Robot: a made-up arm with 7 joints. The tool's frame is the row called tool.
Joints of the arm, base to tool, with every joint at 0 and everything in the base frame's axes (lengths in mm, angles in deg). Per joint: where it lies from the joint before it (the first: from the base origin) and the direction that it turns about. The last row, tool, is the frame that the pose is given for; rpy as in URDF.
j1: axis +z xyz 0 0 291
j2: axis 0 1 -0.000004 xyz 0 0 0
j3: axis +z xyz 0 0 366
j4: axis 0 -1 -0.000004 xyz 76 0 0
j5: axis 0 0.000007 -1 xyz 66 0 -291
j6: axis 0 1 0.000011 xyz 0 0 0
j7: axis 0 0.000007 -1 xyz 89 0 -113
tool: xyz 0 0 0 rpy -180 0 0
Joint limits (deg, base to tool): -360..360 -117.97..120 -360..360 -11..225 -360..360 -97..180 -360..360
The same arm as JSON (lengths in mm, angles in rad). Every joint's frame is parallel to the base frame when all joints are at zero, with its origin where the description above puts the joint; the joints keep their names.
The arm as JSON. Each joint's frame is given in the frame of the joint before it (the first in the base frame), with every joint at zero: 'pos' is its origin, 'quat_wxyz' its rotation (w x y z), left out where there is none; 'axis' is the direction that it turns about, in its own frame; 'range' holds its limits. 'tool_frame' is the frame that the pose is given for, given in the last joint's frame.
{"length_unit": "mm", "angle_unit": "rad", "joints": [{"joint": "j1", "pos": [0.0, 0.0, 291.0], "axis": [0.0, 0.0, 1.0], "range": [-6.2832, 6.2832]}, {"joint": "j2", "pos": [0.0, 0.0, 0.0], "axis": [0.0, 1.0, 0.0], "range": [-2.059, 2.0944]}, {"joint": "j3", "pos": [0.0, 0.0, 366.0], "axis": [0.0, 0.0, 1.0], "range": [-6.2832, 6.2832]}, {"joint": "j4", "pos": [76.0, 0.0, 0.0], "axis": [0.0, -1.0, 0.0], "range": [-0.192, 3.927]}, {"joint": "j5", "pos": [66.0, 0.0, -291.0], "axis": [0.0, 0.0, -1.0], "range": [-6.2832, 6.2832]}, {"joint": "j6", "pos": [0.0, 0.0, 0.0], "axis": [0.0, 1.0, 0.0], "range": [-1.693, 3.1416]}, {"joint": "j7", "pos": [89.0, 0.0, -113.0], "axis": [0.0, 0.0, -1.0], "range": [-6.2832, 6.2832]}], "tool_frame": {"pos": [0.0, 0.0, 0.0], "quat_wxyz": [0.0, 1.0, 0.0, 0.0]}}
